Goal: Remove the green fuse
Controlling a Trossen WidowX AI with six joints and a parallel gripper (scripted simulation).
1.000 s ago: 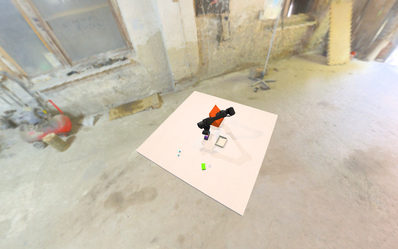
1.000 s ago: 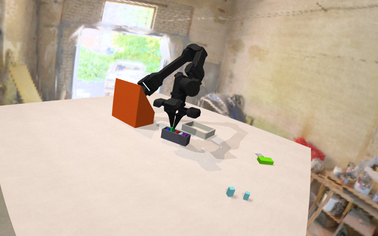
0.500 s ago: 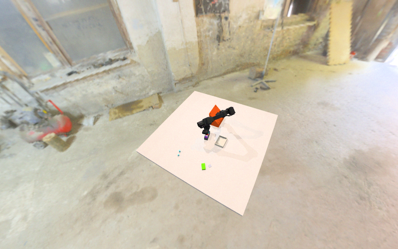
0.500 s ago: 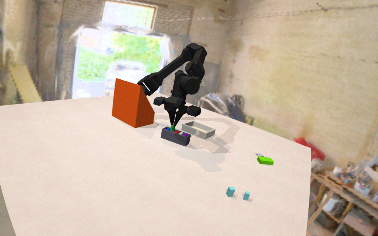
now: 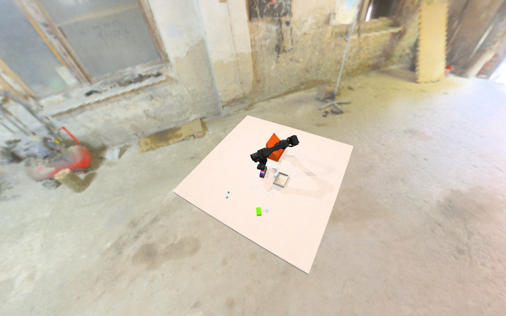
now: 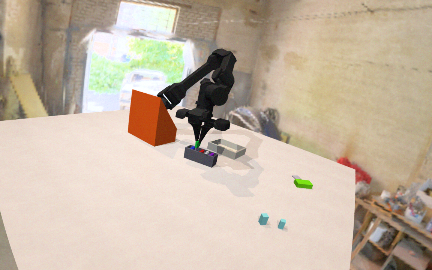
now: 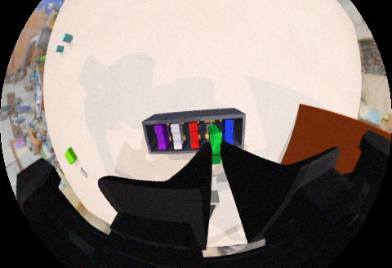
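Right now the tray is 19 cm to the left of my gripper tip, 6 cm below it and 1 cm ahead of it. Also, from my gripper tip: green fuse (1 cm below); flat block (37 cm ahead, 18 cm to the left, 6 cm below).
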